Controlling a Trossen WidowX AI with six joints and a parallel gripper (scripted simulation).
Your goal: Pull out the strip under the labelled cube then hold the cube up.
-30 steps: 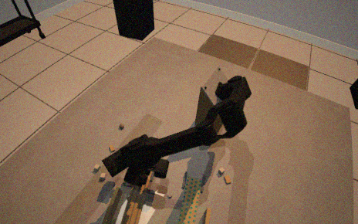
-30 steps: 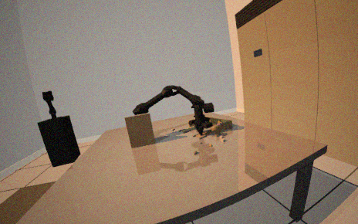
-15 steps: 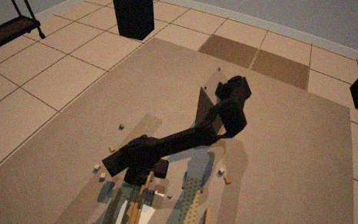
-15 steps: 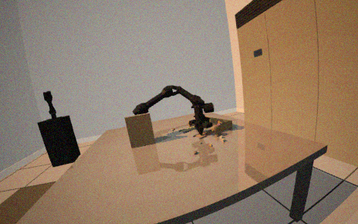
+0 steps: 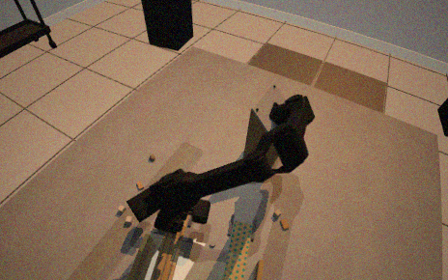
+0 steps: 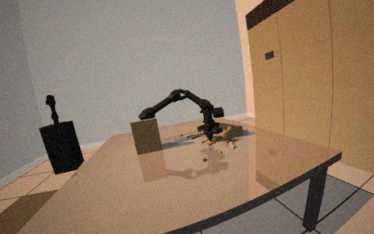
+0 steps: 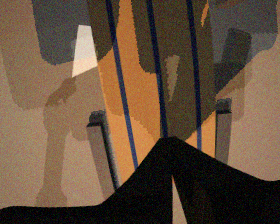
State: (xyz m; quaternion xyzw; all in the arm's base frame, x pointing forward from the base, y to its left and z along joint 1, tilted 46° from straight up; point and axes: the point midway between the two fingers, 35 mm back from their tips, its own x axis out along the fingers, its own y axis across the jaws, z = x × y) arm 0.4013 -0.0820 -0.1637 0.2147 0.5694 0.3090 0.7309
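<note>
My gripper tip is now 200 mm short of the labelled cube, 40 mm to the right of it and 20 mm below it.
</note>
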